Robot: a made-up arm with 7 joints. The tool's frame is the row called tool.
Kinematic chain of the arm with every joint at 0, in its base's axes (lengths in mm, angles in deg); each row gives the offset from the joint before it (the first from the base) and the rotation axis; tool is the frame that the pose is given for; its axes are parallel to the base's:
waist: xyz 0 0 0 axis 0 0.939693 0.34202
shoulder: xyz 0 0 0 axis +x
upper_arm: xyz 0 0 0 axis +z
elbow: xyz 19.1 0 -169.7 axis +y
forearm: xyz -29.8 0 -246.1 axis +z
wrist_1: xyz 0 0 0 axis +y
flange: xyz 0 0 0 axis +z
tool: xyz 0 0 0
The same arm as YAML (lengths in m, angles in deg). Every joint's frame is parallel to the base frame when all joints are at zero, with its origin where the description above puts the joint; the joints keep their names.
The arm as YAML. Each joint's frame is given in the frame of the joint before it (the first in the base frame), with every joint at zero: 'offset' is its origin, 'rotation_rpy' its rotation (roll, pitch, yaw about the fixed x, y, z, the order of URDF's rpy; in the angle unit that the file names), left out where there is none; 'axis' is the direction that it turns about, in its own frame. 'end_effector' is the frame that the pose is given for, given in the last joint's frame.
length_unit: m
angle_unit: deg
chain:
  - id: waist
    offset: [0.0, 0.0, 0.0]
    axis: [0.0, 0.9397, 0.342]
  - id: shoulder
    offset: [0.0, 0.0, 0.0]
    axis: [1.0, 0.0, 0.0]
  - id: upper_arm
    offset: [0.0, 0.0, 0.0]
    axis: [0.0, 0.0, 1.0]
  - id: elbow
    offset: [0.0191, 0.0, -0.1697]
    axis: [0.0, 1.0, 0.0]
  - id: forearm
    offset: [-0.0298, 0.0, -0.2461]
    axis: [0.0, 0.0, 1.0]
  - id: wrist_1
    offset: [0.0, 0.0, 0.0]
    axis: [0.0, 1.0, 0.0]
  - id: flange
    offset: [0.0, 0.0, 0.0]
    axis: [0.0, 0.0, 1.0]
end_effector:
  offset: [0.0, 0.0, 0.0]

